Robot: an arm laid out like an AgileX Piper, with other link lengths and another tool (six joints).
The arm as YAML. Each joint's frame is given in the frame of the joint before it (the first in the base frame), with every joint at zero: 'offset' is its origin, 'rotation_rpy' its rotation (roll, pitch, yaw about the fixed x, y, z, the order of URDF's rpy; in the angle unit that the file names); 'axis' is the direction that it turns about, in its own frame. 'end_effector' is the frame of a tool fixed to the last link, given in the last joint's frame.
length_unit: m
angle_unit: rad
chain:
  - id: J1
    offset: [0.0, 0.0, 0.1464]
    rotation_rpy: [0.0, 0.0, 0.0]
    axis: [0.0, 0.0, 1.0]
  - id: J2
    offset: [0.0, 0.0, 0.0]
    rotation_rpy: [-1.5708, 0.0, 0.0]
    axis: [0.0, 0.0, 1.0]
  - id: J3
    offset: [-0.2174, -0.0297, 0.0]
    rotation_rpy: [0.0, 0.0, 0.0]
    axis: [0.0, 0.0, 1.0]
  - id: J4
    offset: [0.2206, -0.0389, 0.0]
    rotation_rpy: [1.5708, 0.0, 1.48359]
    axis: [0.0, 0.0, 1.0]
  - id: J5
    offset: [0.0, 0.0, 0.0]
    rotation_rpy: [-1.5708, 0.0, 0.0]
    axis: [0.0, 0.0, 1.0]
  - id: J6
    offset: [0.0, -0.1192, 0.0]
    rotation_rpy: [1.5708, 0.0, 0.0]
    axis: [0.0, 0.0, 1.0]
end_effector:
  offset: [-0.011, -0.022, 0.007]
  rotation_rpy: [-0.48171, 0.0, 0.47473]
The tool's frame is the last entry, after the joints.
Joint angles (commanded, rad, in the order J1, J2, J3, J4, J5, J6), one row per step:
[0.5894, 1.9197, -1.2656, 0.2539, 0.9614, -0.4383]
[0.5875, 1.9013, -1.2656, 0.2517, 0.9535, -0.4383]
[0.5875, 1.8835, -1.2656, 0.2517, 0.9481, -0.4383]
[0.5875, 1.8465, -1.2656, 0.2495, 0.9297, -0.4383]
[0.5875, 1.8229, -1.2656, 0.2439, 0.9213, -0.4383]
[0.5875, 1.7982, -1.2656, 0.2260, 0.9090, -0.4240]
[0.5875, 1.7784, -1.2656, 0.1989, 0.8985, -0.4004]
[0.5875, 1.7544, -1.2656, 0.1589, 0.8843, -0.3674]
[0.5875, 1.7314, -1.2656, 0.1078, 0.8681, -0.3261]
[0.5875, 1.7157, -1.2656, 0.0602, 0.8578, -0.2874]
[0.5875, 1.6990, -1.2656, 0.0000, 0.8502, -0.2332]
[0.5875, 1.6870, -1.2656, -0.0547, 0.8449, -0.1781]
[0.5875, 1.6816, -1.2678, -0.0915, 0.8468, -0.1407]
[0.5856, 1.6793, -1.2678, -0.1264, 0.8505, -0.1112]
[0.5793, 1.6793, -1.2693, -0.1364, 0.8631, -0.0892]
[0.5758, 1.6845, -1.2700, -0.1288, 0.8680, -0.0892]
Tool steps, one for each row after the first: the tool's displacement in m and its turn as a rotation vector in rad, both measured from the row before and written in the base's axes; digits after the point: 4 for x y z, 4 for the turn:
[0.0019, 0.0000, 0.0062, 0.0120, -0.0233, -0.0024]
[0.0010, 0.0005, 0.0060, 0.0122, -0.0196, -0.0012]
[0.0027, 0.0011, 0.0128, 0.0269, -0.0479, -0.0029]
[0.0013, 0.0001, 0.0081, 0.0127, -0.0297, 0.0008]
[0.0021, -0.0011, 0.0085, 0.0069, -0.0363, -0.0084]
[0.0022, -0.0022, 0.0068, -0.0021, -0.0328, -0.0132]
[0.0030, -0.0032, 0.0085, -0.0055, -0.0438, -0.0177]
[0.0035, -0.0041, 0.0085, -0.0103, -0.0487, -0.0217]
[0.0028, -0.0039, 0.0060, -0.0135, -0.0372, -0.0200]
[0.0030, -0.0052, 0.0066, -0.0183, -0.0399, -0.0300]
[0.0026, -0.0048, 0.0051, -0.0155, -0.0325, -0.0327]
[0.0016, -0.0033, 0.0030, -0.0127, -0.0178, -0.0226]
[0.0016, -0.0038, 0.0013, -0.0175, -0.0129, -0.0182]
[0.0005, -0.0038, -0.0002, -0.0062, 0.0065, -0.0249]
[0.0000, -0.0007, -0.0020, 0.0008, 0.0117, -0.0065]

